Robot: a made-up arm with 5 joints.
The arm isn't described. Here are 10 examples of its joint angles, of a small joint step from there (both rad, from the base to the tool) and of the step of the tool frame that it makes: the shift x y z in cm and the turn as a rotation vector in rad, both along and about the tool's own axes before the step.
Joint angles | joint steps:
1: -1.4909 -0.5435 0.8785 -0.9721 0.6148 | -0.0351 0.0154 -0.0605 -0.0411 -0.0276
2: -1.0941 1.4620 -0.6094 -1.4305 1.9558 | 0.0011 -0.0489 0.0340 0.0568 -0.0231
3: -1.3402 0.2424 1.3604 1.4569 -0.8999 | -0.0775 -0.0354 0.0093 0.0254 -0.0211
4: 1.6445 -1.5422 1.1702 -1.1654 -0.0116 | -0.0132 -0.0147 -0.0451 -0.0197 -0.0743
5: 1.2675 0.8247 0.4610 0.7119 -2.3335 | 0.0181 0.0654 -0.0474 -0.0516 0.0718
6: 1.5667 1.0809 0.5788 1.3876 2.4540 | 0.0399 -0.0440 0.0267 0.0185 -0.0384
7: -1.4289 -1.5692 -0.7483 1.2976 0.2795 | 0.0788 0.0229 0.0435 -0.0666 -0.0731
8: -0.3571 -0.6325 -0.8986 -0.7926 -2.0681 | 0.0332 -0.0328 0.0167 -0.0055 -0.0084
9: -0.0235 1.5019 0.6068 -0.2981 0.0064 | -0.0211 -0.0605 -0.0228 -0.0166 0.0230
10: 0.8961 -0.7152 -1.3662 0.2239 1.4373 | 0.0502 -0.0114 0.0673 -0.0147 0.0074
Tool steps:
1: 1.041 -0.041 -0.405 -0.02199 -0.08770 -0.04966
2: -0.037 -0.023 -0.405 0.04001 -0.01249 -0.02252
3: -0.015 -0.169 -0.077 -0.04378 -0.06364 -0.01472
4: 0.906 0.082 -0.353 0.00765 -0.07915 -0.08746
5: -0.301 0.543 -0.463 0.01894 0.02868 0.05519
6: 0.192 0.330 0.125 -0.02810 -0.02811 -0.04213
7: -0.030 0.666 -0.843 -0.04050 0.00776 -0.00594
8: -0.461 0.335 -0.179 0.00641 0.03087 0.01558
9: 1.461 0.194 0.392 -0.00091 -0.09998 0.04371
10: 0.250 0.840 -0.083 0.04288 -0.00568 0.05584
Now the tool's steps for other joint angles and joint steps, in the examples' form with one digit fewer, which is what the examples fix.
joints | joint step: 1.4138 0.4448 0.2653 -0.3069 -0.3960 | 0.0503 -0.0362 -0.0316 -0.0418 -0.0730
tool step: 1.90 -0.37 0.19 0.0088 -0.1191 -0.0901
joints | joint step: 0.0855 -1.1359 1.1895 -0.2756 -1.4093 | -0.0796 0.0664 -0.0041 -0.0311 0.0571
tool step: -1.07 -0.32 -0.21 -0.0199 0.0815 0.0408
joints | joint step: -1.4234 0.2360 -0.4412 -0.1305 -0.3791 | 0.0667 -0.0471 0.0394 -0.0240 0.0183
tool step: 1.18 -1.11 0.28 -0.0443 -0.0544 0.0413
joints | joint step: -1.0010 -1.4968 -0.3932 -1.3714 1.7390 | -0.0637 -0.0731 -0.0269 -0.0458 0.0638
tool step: -1.35 -1.83 -1.09 -0.1347 0.0839 0.0759
